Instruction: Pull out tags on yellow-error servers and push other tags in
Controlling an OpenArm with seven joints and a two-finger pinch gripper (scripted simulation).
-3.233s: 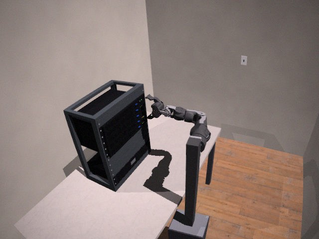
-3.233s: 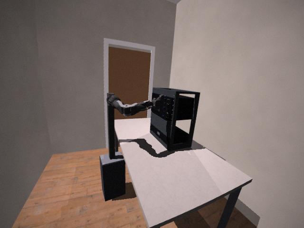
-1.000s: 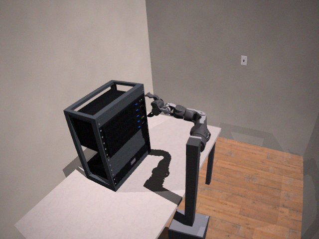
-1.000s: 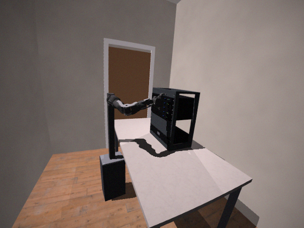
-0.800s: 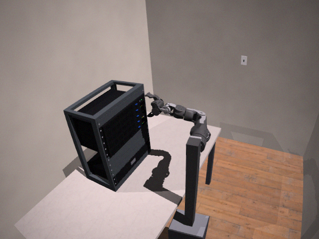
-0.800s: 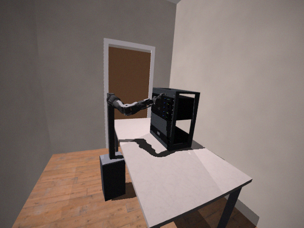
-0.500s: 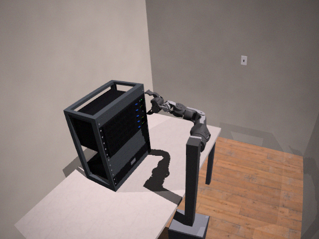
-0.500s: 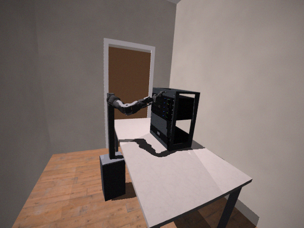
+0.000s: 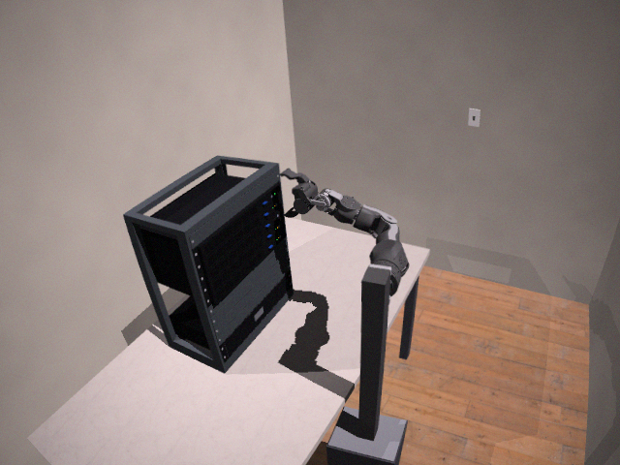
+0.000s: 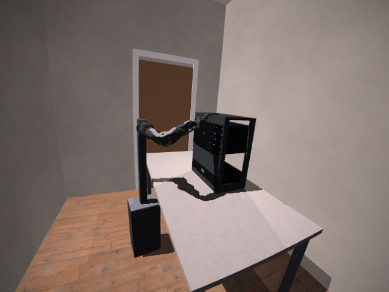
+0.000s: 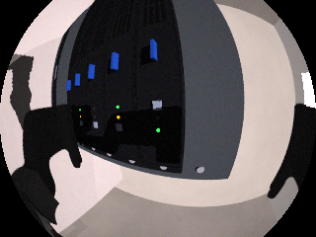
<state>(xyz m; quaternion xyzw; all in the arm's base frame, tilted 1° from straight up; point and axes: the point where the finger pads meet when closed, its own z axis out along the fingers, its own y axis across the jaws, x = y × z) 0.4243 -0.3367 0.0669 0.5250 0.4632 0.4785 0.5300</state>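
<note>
The white information tag is 80 mm ahead of my hand, 60 mm to the left of it and 190 mm below it.
</note>
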